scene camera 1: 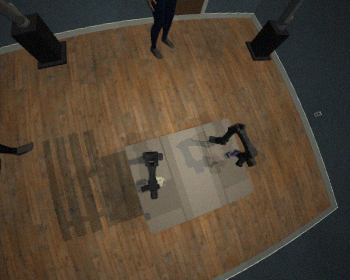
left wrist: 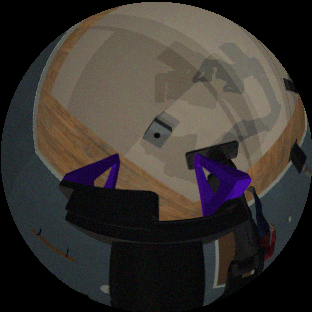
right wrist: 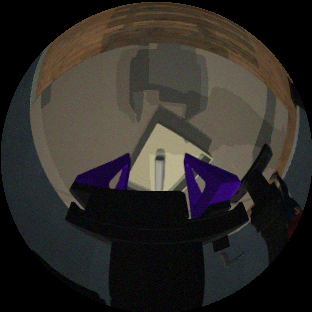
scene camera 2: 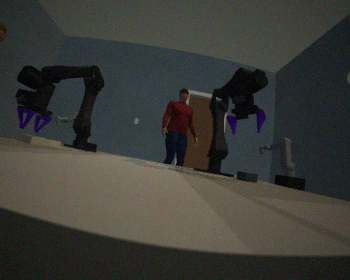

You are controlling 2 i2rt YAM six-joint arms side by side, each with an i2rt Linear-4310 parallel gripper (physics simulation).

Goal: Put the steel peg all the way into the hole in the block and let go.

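Where they show: left gripper, between the fingertips: (scene camera 1: 236,156) (left wrist: 156,157) (scene camera 2: 245,133); right gripper, between the fingertips: (right wrist: 156,156) (scene camera 2: 29,130); left arm's base, origin of its link: (scene camera 1: 217,140) (left wrist: 213,153) (scene camera 2: 213,173); right arm's base, origin of its link: (right wrist: 250,176) (scene camera 2: 79,148).
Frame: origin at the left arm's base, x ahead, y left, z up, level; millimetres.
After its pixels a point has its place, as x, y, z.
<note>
The steel peg (right wrist: 159,172) @[540, -576, 19] lies on a cream tray (right wrist: 146,162) @[563, -573, 3] (scene camera 2: 47,142) @[532, -495, 14] (scene camera 1: 160,180); its near end is hidden behind the right gripper's body in the right wrist view. My right gripper (right wrist: 156,156) @[564, -613, 44] (scene camera 2: 30,129) @[564, -613, 44] is open above the tray, its purple fingers on either side of the peg and apart from it. The grey block (left wrist: 160,142) @[108, 153, 34] (scene camera 2: 247,177) @[166, 156, 15] stands on the table with its dark round hole facing up and empty. My left gripper (left wrist: 156,157) @[166, 132, 180] (scene camera 2: 246,133) @[166, 132, 180] (scene camera 1: 232,154) @[166, 132, 180] is open and empty, high above the block.
The pale table top (scene camera 1: 200,180) @[457, -134, 0] (left wrist: 120,70) @[336, 185, 0] carries both arms and is crossed by shadows. The left arm's dark base plate (left wrist: 212,154) @[27, 15, 34] is close to the block. A person (scene camera 2: 177,120) and a pedestal arm (scene camera 2: 286,155) stand beyond the table.
</note>
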